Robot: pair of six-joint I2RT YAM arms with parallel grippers.
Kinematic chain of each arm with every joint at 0, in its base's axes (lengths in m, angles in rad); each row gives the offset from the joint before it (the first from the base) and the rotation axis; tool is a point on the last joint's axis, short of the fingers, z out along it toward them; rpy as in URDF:
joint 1: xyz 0 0 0.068 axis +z
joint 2: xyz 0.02 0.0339 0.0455 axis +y
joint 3: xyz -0.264 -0.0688 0 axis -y
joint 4: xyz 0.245 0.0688 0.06 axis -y
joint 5: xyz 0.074 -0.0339 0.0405 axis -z
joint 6: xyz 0.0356 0 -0.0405 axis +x
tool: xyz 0 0 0 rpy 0 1.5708 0
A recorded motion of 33 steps. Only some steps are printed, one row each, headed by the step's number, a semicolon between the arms.
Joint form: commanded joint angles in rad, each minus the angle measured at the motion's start. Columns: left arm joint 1, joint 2, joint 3, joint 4, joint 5, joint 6; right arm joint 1, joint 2, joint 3, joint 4, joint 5, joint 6.
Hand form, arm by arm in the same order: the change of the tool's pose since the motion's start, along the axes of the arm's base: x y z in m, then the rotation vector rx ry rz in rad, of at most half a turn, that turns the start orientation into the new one. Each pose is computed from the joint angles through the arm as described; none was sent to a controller.
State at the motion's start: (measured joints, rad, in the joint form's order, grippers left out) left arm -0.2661 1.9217 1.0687 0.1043 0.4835 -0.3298; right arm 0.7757 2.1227 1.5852 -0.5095 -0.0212 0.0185
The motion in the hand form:
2: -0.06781 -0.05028 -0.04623 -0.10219 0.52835 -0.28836; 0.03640 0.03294 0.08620 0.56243 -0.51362 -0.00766
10: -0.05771 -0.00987 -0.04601 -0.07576 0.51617 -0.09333; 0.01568 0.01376 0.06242 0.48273 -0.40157 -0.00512
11: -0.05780 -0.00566 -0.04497 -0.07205 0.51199 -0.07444; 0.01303 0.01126 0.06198 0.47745 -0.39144 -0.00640
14: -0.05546 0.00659 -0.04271 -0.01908 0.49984 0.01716; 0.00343 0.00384 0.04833 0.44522 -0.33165 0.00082
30: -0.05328 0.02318 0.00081 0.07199 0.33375 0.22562; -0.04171 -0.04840 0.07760 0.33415 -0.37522 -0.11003
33: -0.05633 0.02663 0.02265 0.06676 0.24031 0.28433; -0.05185 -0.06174 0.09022 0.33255 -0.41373 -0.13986
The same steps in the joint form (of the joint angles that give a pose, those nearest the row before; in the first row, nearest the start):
2: -0.1665 0.0511 -0.0578 -0.3145 0.2958 -0.0674; -0.0057 -0.0272 0.0485 0.6860 -0.0248 0.0352
10: -0.0546 0.0158 -0.1022 -0.2931 0.2024 -0.1135; -0.0057 -0.1039 -0.1078 0.6307 -0.0432 0.0475
11: -0.0439 0.0066 -0.1099 -0.2915 0.1915 -0.1166; -0.0057 -0.1162 -0.1232 0.6230 -0.0448 0.0505
14: -0.0147 -0.0118 -0.1161 -0.3052 0.1060 -0.1319; -0.0041 -0.1392 -0.1875 0.6001 -0.0632 0.0582
30: 0.0130 -0.1681 -0.1284 -0.3038 -0.1228 -0.1901; -0.0056 -0.4183 -0.4070 0.4898 0.0884 0.0582
33: 0.0145 -0.2479 -0.1452 -0.2716 -0.1840 -0.2131; -0.0087 -0.4950 -0.4500 0.4819 0.1269 0.0567

